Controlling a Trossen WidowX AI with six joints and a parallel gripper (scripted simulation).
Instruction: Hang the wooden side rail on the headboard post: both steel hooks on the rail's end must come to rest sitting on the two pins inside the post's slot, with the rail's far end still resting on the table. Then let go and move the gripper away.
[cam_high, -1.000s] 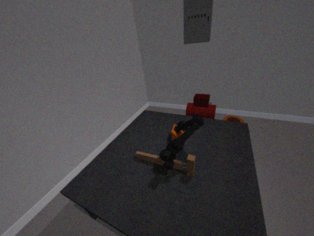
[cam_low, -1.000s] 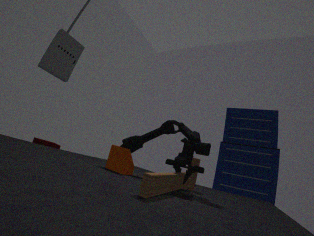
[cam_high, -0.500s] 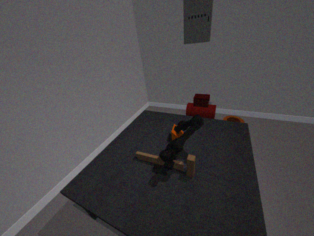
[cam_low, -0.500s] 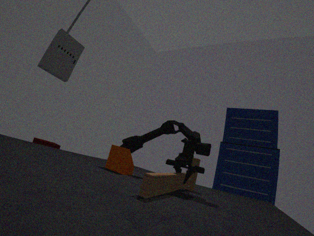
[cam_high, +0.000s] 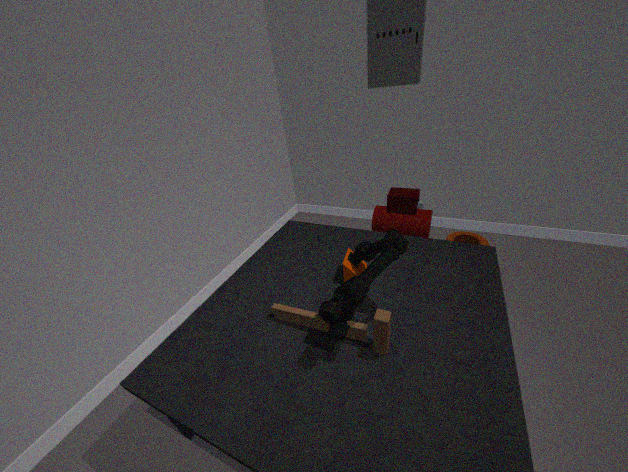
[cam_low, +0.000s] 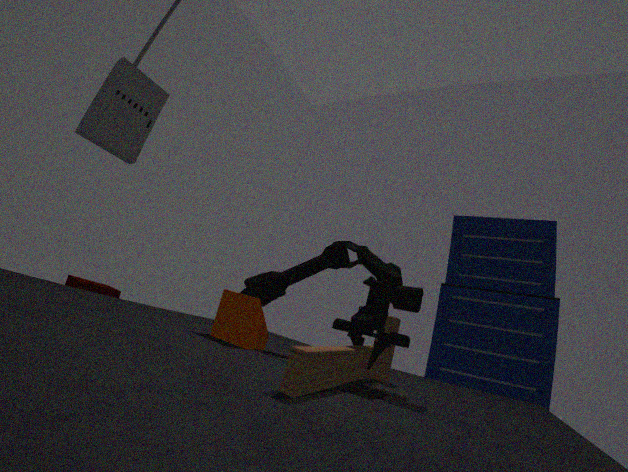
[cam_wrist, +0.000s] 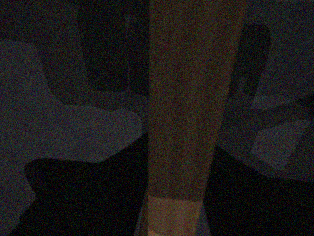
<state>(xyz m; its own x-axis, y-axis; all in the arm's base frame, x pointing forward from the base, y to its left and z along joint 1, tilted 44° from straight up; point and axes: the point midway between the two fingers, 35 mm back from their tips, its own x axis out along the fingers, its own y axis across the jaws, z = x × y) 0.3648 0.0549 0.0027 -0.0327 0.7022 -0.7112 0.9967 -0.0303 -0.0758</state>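
My gripper tip is now 14 cm to the right of the headboard post, 4 cm below it and 2 cm short of it.
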